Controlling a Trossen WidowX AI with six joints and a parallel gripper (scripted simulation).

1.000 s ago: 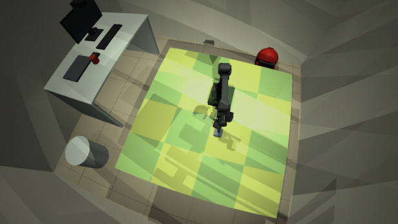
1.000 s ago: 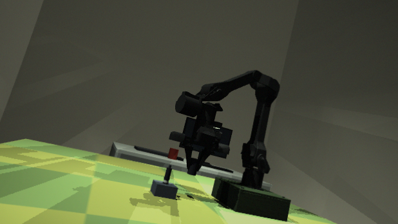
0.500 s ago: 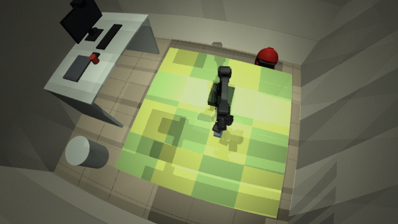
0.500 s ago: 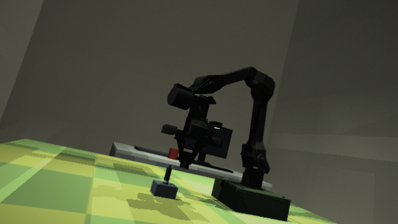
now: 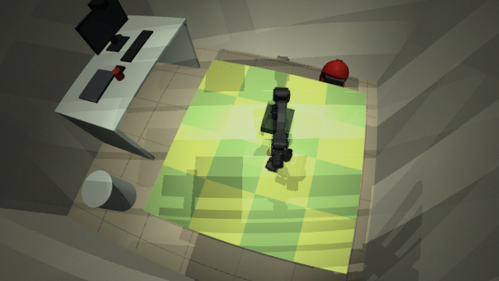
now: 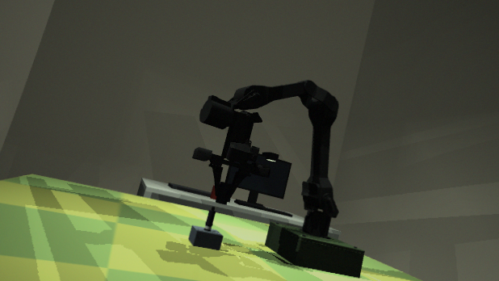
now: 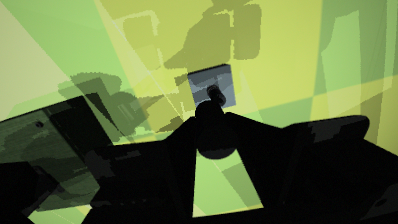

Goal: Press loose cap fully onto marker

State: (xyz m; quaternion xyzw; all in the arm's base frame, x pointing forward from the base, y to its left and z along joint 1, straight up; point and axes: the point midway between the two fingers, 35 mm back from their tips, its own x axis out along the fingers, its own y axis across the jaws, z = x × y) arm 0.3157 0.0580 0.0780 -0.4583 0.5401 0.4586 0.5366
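Now: gripper tip 20 mm short of the grey holder block and 100 mm above it. The rest, counted from my gripper tip: dark cap 10 mm above.
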